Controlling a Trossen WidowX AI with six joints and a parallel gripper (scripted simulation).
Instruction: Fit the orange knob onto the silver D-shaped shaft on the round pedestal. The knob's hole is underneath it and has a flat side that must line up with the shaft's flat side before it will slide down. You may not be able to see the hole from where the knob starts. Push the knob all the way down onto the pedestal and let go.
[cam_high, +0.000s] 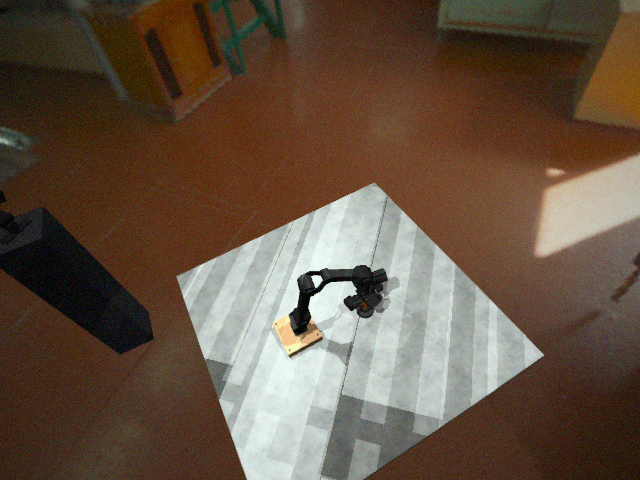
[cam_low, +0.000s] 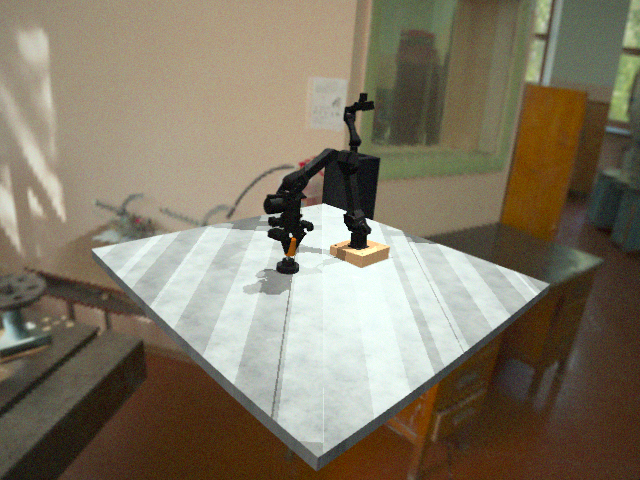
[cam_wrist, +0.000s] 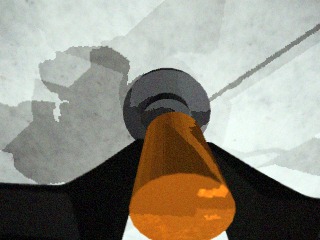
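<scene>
Right now the dark round pedestal is 1 cm ahead of my gripper tip and 4 cm below it. The rest, counted from my gripper tip: orange knob 3 cm above.
</scene>
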